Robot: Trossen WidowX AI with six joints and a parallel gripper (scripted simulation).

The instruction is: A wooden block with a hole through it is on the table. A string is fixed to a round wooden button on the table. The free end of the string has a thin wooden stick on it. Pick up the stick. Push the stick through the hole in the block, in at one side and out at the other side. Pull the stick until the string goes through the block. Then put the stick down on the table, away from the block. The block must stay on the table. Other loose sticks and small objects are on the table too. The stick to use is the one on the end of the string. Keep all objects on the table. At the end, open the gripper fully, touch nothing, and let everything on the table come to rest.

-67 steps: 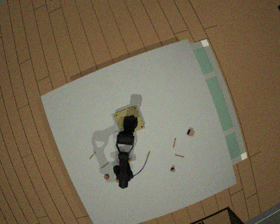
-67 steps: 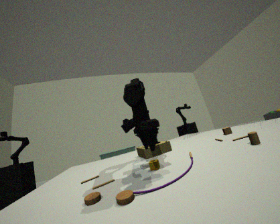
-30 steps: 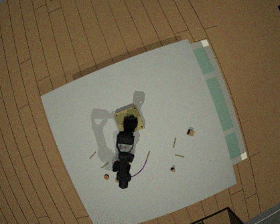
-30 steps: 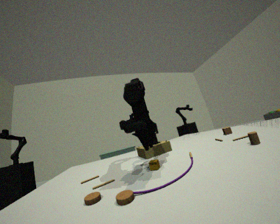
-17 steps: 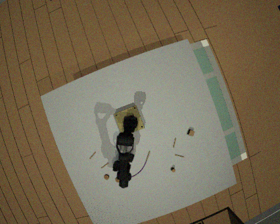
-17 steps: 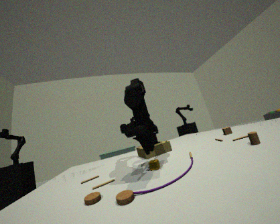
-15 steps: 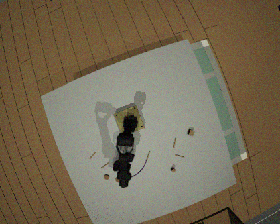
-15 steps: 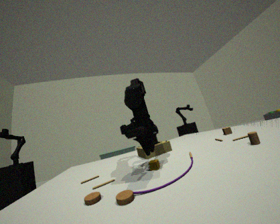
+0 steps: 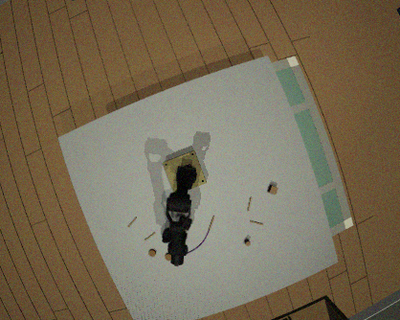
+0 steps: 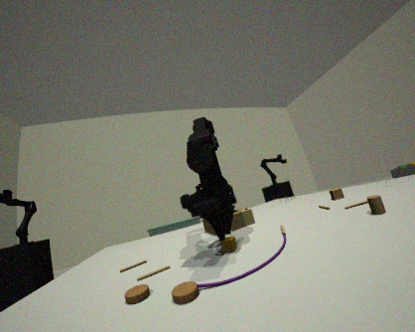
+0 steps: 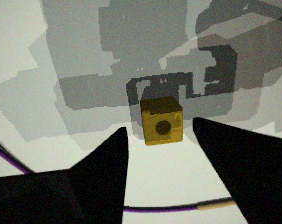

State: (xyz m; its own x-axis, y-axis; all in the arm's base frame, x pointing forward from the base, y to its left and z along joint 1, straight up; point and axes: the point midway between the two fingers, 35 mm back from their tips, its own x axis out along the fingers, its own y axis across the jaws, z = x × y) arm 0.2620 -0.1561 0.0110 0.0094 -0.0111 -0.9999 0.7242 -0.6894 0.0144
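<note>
The yellow block is 2 cm below my gripper tip. The rest, counted from my gripper tip: wooden block 1 cm ahead, 52 cm to the left, 2 cm below; wooden cylinder 22 cm ahead, 28 cm to the left, 2 cm below.
</note>
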